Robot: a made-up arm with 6 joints.
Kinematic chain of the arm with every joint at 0, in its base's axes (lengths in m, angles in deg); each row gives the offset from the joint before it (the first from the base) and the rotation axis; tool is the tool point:
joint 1: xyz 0 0 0.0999 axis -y
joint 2: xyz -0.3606 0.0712 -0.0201 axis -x
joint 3: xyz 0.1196 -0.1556 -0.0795 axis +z
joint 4: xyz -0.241 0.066 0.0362 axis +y
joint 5: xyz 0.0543 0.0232 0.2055 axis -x
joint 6: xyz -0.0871 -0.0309 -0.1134 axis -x
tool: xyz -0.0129 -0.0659 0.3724
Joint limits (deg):
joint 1: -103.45..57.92
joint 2: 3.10..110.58
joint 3: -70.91..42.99
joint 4: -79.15..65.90
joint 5: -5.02..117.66
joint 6: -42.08..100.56
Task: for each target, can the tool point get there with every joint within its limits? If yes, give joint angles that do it. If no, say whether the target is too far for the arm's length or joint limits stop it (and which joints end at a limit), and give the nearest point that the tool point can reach.
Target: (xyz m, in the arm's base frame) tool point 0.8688 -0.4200 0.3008
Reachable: no: joint limits stop it (at a limit: joint 1, joint 3, joint 4, joint 6) | nearest point 0.6953 -0.2991 0.4412 | short by 0.254 m
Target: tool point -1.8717 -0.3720 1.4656
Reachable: no: too far | nearest point -0.8575 -0.1363 0.7256 | short by 1.277 m
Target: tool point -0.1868 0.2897 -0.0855
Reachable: yes | joints -39.97 65.40 -60.39 -4.68 7.34 85.33
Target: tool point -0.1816 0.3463 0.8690
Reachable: yes | joints -47.97 72.65 32.21 -21.68 21.09 4.16
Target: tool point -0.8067 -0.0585 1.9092
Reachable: no: too far | nearest point -0.4392 -0.0006 1.0850 | short by 0.904 m
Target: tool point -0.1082 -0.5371 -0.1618
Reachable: no: joint limits stop it (at a limit: joint 1, joint 3, joint 5, joint 6) | nearest point -0.1451 -0.4221 -0.2109 | short by 0.130 m
